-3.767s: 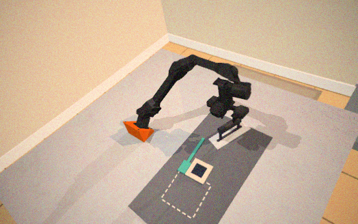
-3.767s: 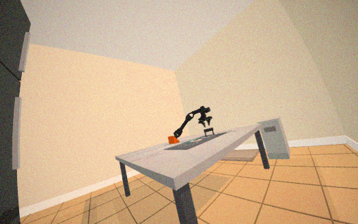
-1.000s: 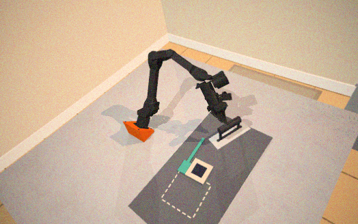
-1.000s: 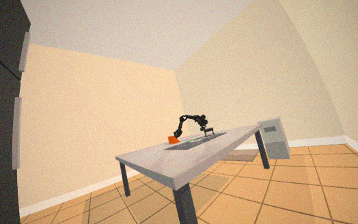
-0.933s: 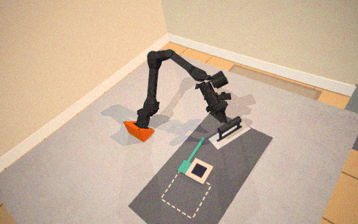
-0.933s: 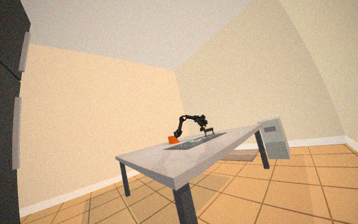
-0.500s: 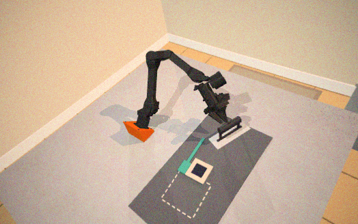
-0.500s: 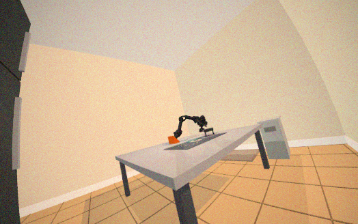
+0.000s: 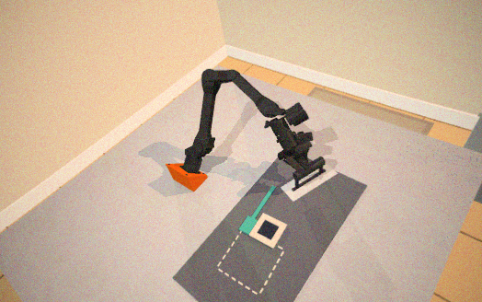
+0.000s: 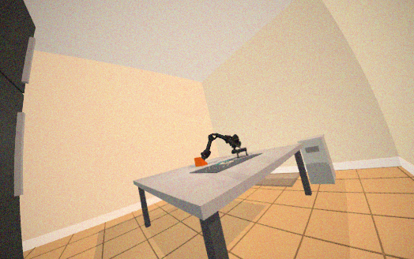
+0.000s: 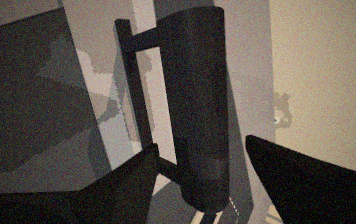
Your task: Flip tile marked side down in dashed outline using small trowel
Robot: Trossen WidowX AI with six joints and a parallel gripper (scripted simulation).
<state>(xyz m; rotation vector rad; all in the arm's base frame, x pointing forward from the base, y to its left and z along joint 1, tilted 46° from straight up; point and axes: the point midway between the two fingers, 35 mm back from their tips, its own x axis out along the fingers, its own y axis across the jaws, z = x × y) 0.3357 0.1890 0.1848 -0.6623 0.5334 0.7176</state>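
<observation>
My gripper tip is 23 cm to the left of the tan tile, 7 cm above it and 3 cm short of it. From my gripper tip the other things lie so: dark mat 21 cm to the right, 9 cm below, 4 cm ahead; then teal trowel 21 cm to the right, 7 cm below, 5 cm behind.
</observation>
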